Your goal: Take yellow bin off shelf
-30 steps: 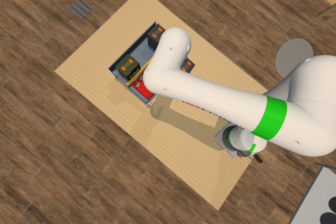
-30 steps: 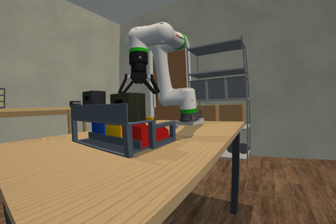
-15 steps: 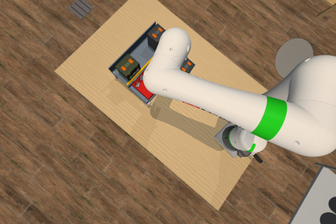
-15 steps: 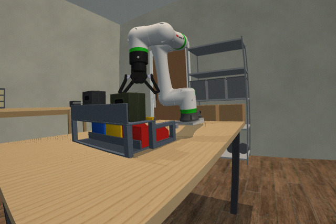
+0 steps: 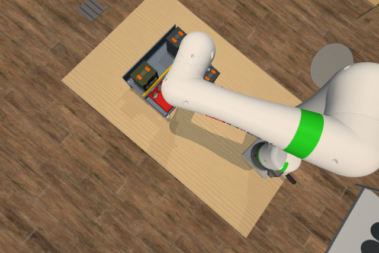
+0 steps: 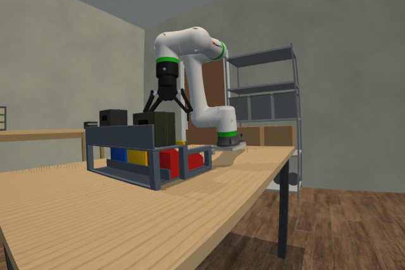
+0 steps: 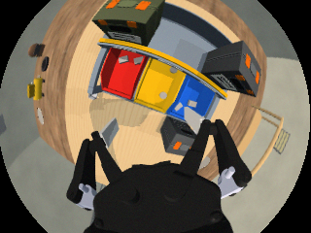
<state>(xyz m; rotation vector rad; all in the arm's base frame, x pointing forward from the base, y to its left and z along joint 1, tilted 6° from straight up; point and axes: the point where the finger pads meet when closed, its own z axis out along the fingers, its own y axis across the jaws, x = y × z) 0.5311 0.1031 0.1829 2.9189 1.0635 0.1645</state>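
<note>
Right now the yellow open bin is 110 mm below my hand, 80 mm ahead of it and 10 mm to the left of it. Also, from my hand: red bin 120 mm to the left, 110 mm below, 60 mm ahead; then blue bin 110 mm below, 100 mm to the right, 100 mm ahead; then black box 190 mm ahead, 90 mm to the right, 10 mm above.
</note>
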